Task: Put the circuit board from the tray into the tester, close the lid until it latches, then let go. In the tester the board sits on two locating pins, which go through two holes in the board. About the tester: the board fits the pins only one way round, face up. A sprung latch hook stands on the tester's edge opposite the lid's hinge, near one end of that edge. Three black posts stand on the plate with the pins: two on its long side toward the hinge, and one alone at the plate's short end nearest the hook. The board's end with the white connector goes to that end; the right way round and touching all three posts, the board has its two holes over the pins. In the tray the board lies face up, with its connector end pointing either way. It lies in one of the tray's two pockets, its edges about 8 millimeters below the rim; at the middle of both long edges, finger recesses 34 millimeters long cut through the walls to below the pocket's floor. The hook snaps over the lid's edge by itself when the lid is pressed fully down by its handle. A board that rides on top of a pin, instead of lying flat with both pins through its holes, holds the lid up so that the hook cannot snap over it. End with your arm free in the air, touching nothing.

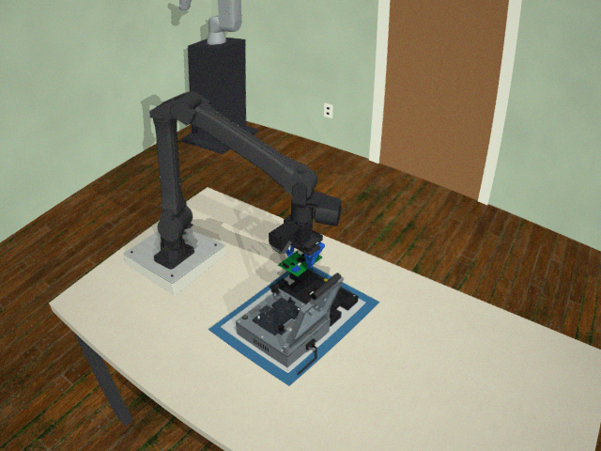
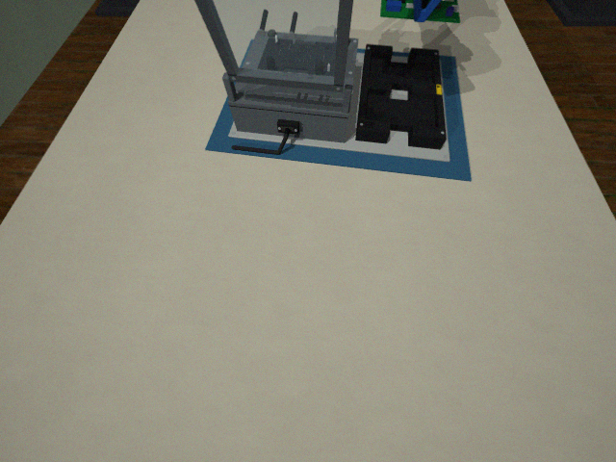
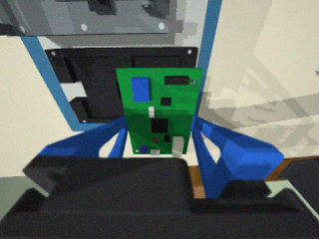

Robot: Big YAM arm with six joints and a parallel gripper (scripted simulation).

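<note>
My gripper is now 16 cm short of the tester lid, 19 cm to the left of it and 6 cm below it. From my hand the other things lie so: green circuit board: right at my hand.
</note>
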